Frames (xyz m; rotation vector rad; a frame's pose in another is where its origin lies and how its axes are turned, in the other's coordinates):
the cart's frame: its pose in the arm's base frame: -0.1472 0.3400 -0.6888 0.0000 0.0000 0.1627
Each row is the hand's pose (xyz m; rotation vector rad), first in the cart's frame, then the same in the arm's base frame.
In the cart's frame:
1: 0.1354 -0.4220 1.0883 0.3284 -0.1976 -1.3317
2: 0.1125 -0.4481 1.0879 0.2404 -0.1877 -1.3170
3: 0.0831 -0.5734 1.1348 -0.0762 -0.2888 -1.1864
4: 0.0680 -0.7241 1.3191 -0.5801 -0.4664 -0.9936
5: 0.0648 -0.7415 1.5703 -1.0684 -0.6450 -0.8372
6: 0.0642 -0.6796 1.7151 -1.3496 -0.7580 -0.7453
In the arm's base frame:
1: 0.0548 -0.0545 0.3995 0.3374 -0.1673 -1.1710
2: 0.0364 -0.0840 0.3991 0.2505 -0.1647 -1.1556
3: 0.0277 -0.2124 0.4460 -0.0517 -0.2896 -1.0249
4: 0.0372 -0.3635 0.6303 -0.5335 -0.5055 -0.8385
5: 0.0369 -0.3812 0.8815 -1.0016 -0.7219 -0.6962
6: 0.0262 -0.3202 1.0263 -1.2712 -0.8568 -0.6164

